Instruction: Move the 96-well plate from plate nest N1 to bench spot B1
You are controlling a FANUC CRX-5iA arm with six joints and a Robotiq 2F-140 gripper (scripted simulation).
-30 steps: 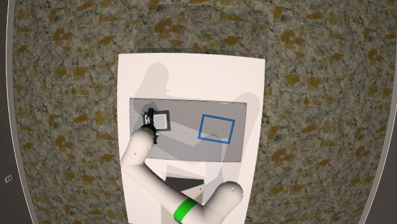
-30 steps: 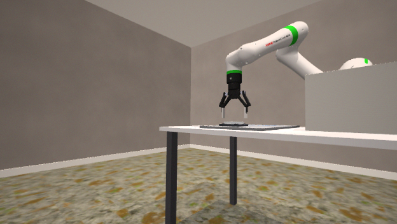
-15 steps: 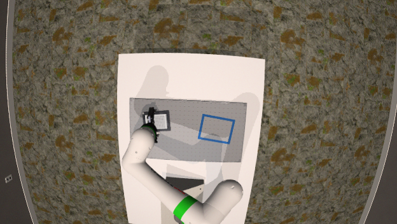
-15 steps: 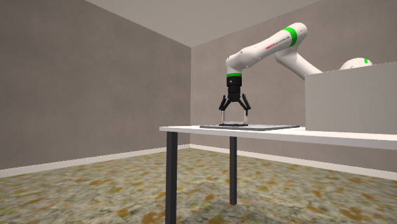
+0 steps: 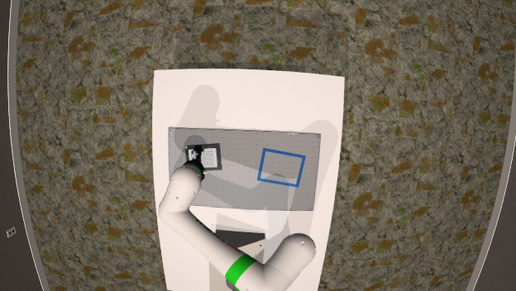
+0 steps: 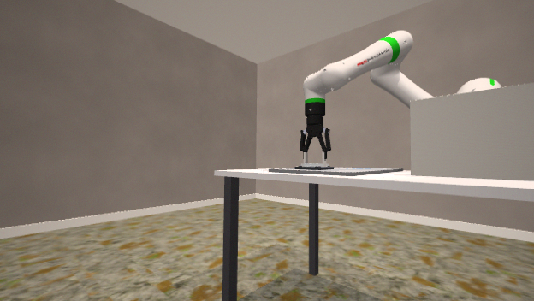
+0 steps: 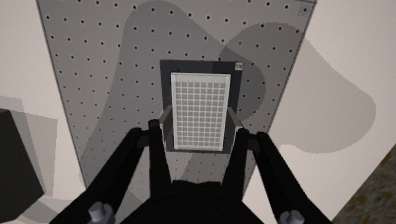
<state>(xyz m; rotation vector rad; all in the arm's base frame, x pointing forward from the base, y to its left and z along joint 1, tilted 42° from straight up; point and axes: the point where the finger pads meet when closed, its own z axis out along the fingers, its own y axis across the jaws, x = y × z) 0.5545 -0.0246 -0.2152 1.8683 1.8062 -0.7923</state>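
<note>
The white 96-well plate lies 20 mm below my hand. From my hand the other things lie so: dark plate nest N1: 30 mm below.
</note>
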